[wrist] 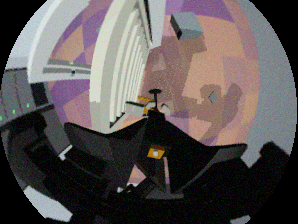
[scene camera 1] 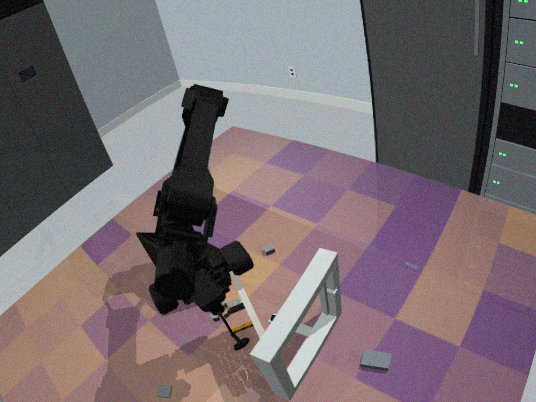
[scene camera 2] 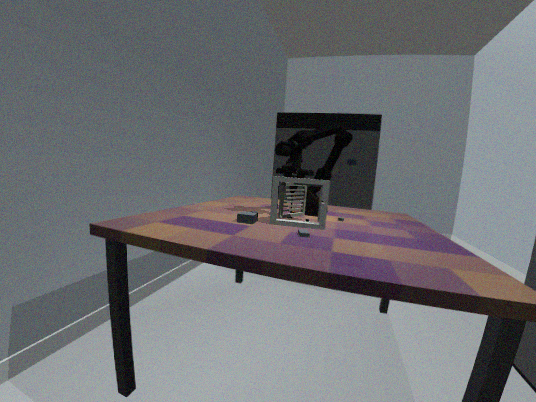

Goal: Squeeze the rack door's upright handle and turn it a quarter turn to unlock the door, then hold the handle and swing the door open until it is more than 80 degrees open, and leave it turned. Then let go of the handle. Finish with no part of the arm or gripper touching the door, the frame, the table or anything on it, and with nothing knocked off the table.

Labels:
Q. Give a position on a slatted door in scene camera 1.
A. At 242,302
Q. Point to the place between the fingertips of my gripper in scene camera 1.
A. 214,303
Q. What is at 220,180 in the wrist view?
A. My gripper.

